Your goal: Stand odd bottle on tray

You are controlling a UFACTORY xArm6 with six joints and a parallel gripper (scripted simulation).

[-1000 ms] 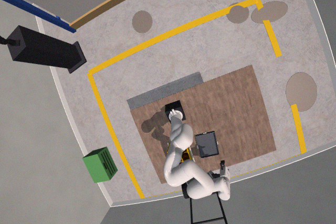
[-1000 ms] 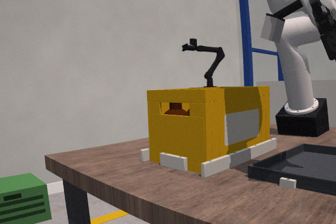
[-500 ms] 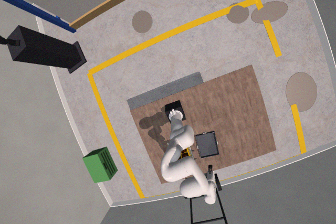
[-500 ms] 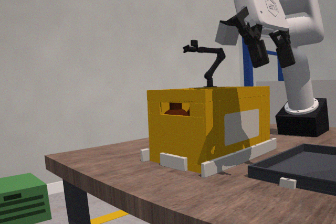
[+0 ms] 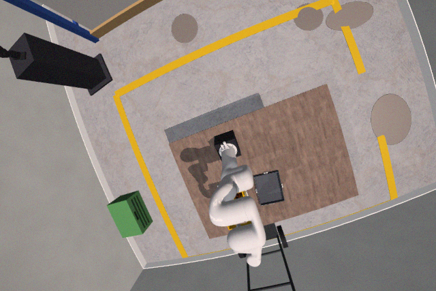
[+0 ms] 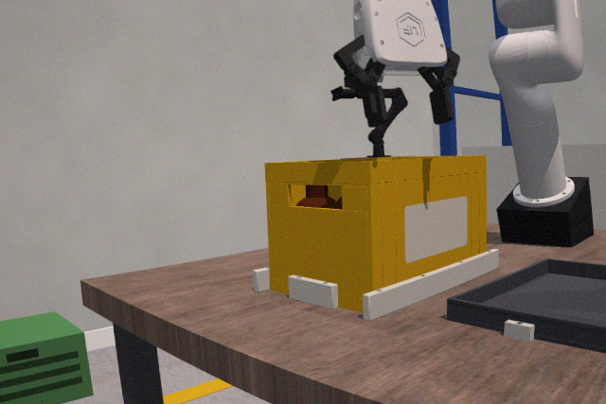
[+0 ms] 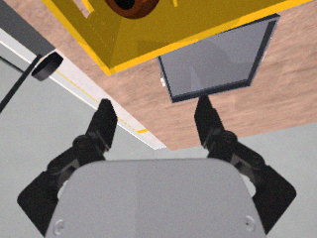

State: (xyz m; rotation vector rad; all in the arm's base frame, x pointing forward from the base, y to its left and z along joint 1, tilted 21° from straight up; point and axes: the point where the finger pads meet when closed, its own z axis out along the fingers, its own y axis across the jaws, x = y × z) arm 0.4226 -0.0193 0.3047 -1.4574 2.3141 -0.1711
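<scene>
Now: the yellow crate 140 mm below my hand, 110 mm behind it and 100 mm to the right of it. Round my hand: dark tray: 210 mm below, 170 mm to the left, 80 mm behind.
</scene>
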